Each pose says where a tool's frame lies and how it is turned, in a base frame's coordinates. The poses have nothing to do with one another.
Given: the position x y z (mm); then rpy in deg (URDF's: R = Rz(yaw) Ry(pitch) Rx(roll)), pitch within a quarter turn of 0, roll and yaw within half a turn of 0.
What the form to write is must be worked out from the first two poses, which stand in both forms.
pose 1, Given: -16.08 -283.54 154.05 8.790 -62.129 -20.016
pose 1, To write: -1.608 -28.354 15.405 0.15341 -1.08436 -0.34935
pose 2, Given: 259.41 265.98 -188.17 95.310 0.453 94.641
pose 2, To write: 25.941 26.598 -18.817 1.66347 0.00791 1.65180
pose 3, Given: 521.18 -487.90 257.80 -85.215 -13.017 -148.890
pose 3, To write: 52.118 -48.790 25.780 -1.48728 -0.22719 -2.59862
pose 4, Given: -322.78 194.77 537.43 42.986 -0.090 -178.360
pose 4, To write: -32.278 19.477 53.743 0.75025 -0.00157 -3.11297
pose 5, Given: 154.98 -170.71 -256.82 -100.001 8.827 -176.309
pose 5, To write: 15.498 -17.071 -25.682 -1.74535 0.15406 -3.07717
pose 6, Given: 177.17 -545.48 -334.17 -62.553 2.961 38.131
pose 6, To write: 17.717 -54.548 -33.417 -1.09176 0.05168 0.66551
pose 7, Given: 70.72 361.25 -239.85 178.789 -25.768 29.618
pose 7, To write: 7.072 36.125 -23.985 3.12046 -0.44974 0.51693
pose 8, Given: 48.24 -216.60 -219.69 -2.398 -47.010 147.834
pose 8, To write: 4.824 -21.660 -21.969 -0.04185 -0.82048 2.58019
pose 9, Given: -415.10 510.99 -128.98 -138.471 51.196 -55.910
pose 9, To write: -41.510 51.099 -12.898 -2.41677 0.89354 -0.97581
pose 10, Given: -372.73 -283.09 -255.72 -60.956 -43.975 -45.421
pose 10, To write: -37.273 -28.309 -25.572 -1.06388 -0.76751 -0.79275
